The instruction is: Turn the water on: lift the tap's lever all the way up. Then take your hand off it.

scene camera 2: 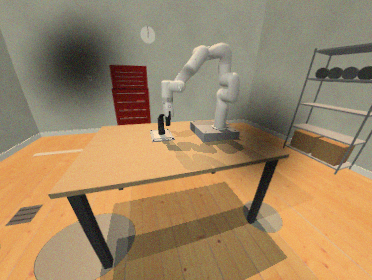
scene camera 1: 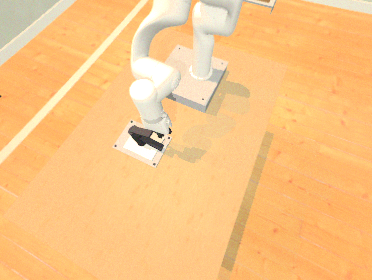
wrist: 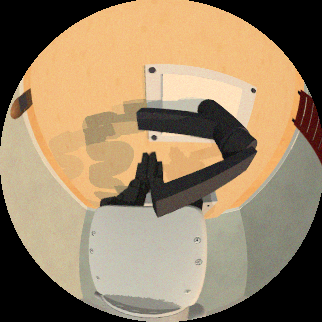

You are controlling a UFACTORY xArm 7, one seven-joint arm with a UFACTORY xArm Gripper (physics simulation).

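Seen in the pictures: gripper, between the fingertips: (scene camera 2: pixel 168 125) (scene camera 1: pixel 161 135) (wrist: pixel 150 159); arm's base, origin of its link: (scene camera 2: pixel 218 127) (scene camera 1: pixel 200 71).
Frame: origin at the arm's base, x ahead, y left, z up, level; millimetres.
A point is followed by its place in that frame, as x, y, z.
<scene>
The black tap (scene camera 1: pixel 137 137) {466, -149, 70} (scene camera 2: pixel 161 127) {465, -107, 24} (wrist: pixel 231 137) {469, -153, 70} stands on a pale base plate (scene camera 1: pixel 120 143) {489, -270, -58} (scene camera 2: pixel 156 138) (wrist: pixel 153 95) {487, -68, -58}. Its spout (scene camera 1: pixel 155 144) {467, -80, 18} (wrist: pixel 175 122) {464, -98, 22} reaches out over the plate's edge. Its long flat lever (scene camera 1: pixel 140 131) {460, -125, 112} (wrist: pixel 205 182) {472, -109, 119} slants upward above the spout; in the wrist view it runs toward the camera and crosses in front of one finger's base. My gripper (scene camera 1: pixel 161 135) {428, -60, 48} (scene camera 2: pixel 168 123) {428, -60, 48} (wrist: pixel 150 159) {428, -60, 48} is shut and empty, pointing down beside the tap, on the spout side, with the fingertips low near the lever and spout. Whether a finger touches the lever is unclear.
The wooden table (scene camera 1: pixel 150 220) {762, -5, -66} (scene camera 2: pixel 130 160) {721, 133, -65} carries the tap plate and the arm's grey base (scene camera 1: pixel 192 92) {145, -4, 4} (scene camera 2: pixel 212 132) {119, 71, -2}. A red cabinet (scene camera 2: pixel 130 95) stands against the wall behind the table, and a shelf rack (scene camera 2: pixel 304 92) stands at the right.
</scene>
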